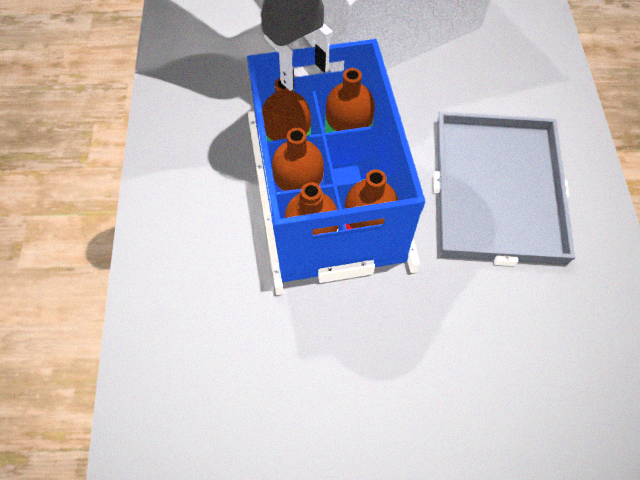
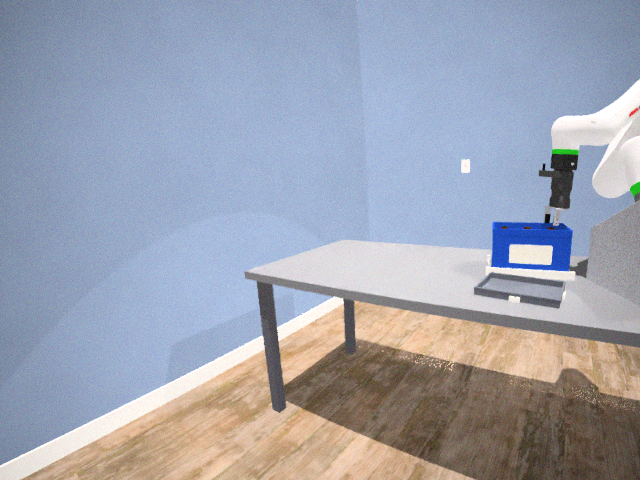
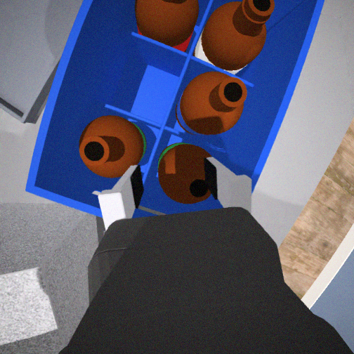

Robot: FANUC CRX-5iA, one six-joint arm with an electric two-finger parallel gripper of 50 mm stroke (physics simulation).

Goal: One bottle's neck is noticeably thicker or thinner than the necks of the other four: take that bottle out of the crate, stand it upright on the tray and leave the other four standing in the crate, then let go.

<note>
I see my gripper, a white guide strip and a white block.
My gripper shows as well in image 2 and in image 3.
</note>
